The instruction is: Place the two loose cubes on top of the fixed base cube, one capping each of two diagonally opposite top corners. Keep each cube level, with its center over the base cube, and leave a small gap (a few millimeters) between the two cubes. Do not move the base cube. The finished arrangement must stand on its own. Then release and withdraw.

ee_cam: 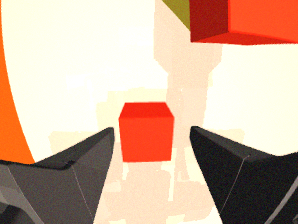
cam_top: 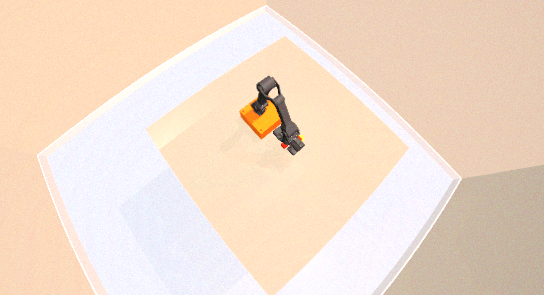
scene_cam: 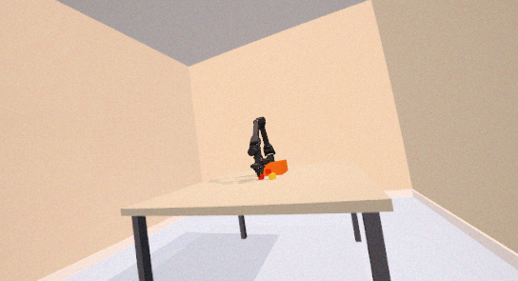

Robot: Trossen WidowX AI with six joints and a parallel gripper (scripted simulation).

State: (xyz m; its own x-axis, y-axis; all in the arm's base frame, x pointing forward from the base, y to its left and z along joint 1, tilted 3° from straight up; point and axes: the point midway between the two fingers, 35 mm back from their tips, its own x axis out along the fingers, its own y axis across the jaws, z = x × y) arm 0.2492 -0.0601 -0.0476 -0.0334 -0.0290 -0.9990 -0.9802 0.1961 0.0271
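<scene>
Now: gripper tip 50 mm short of the yellow cube and 90 mm to the right of it.
</scene>
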